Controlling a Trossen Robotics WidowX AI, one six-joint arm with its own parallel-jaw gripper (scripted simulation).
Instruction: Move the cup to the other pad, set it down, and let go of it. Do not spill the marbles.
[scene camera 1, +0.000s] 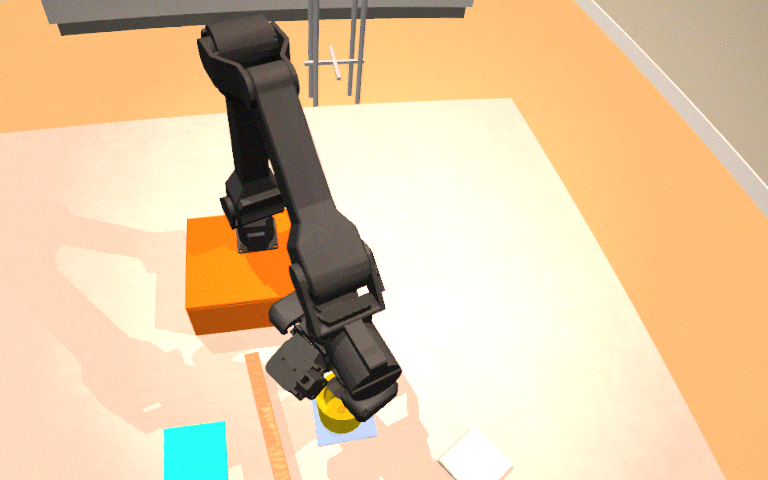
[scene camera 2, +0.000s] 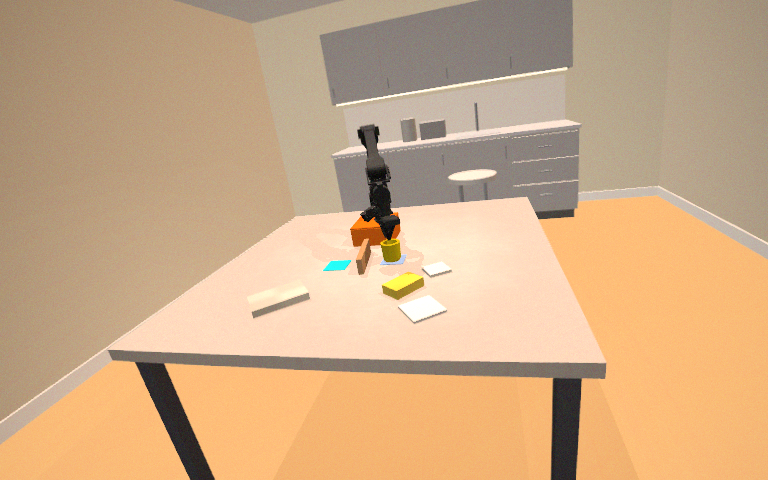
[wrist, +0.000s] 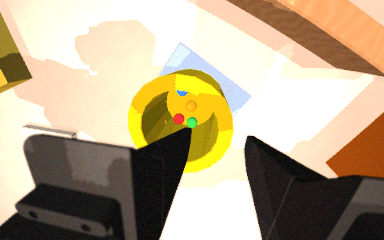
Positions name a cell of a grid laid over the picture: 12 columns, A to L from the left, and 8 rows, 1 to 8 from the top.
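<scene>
You'd find the gripper in scene camera 1 (F7), in the wrist view (G5) and in scene camera 2 (G4) as well. There's also a beige slab, which scene camera 2 (E5) shows, but in scene camera 1 the slab is out of frame, and in the wrist view it's out of frame too.
</scene>
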